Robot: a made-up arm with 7 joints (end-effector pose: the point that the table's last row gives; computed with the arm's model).
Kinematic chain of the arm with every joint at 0, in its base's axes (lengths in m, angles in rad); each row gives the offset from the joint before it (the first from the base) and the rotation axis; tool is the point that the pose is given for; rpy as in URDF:
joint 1: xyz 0 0 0.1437 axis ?
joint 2: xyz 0 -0.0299 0.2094 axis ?
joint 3: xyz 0 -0.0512 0.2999 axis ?
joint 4: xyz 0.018 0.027 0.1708 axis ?
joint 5: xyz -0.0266 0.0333 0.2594 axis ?
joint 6: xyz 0 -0.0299 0.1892 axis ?
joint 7: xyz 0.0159 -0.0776 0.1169 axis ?
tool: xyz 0 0 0 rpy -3.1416 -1.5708 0
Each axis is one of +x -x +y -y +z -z.
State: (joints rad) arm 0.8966 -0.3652 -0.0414 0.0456 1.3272 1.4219 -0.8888
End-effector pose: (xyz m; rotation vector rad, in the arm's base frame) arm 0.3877 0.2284 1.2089 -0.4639 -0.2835 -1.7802
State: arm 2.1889 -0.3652 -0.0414 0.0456 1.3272 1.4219 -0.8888
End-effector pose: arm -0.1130 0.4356 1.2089 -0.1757 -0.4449 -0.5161
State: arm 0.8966 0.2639 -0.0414 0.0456 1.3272 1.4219 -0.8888
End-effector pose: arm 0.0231 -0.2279 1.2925 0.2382 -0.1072 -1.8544
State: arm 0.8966 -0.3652 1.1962 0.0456 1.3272 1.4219 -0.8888
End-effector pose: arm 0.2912 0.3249 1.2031 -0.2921 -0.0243 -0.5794
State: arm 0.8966 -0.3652 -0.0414 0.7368 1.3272 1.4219 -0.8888
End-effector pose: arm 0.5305 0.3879 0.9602 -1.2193 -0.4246 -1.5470
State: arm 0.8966 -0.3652 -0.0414 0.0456 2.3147 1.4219 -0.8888
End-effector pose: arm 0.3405 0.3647 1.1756 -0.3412 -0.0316 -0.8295
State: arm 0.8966 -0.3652 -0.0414 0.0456 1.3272 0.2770 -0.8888
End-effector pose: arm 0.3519 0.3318 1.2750 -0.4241 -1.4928 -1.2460
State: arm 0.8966 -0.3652 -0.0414 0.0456 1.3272 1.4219 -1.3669
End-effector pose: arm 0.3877 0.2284 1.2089 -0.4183 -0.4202 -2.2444
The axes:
joint 1: +z
joint 2: -y
joint 3: +z
joint 4: +y
joint 5: +z
joint 6: -y
joint 7: +x

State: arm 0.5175 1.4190 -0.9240 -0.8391 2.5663 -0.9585 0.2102
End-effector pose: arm -0.8436 -0.0683 0.3980 0.7875 1.2846 1.7185
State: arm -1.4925 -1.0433 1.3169 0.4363 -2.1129 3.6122 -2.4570
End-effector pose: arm 0.0270 -0.6856 0.8348 -1.2560 0.2755 -0.2533
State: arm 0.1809 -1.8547 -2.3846 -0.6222 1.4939 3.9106 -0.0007
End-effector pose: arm 0.7323 0.0441 -0.0360 0.2820 -0.4806 -1.9498
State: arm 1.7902 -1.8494 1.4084 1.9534 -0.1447 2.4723 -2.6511
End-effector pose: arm -0.3944 0.3283 0.1340 0.6579 -1.7038 -0.9217
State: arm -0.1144 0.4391 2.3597 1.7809 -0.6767 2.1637 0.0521
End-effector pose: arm -0.5233 0.2618 0.7142 0.2627 -1.8011 -0.9635
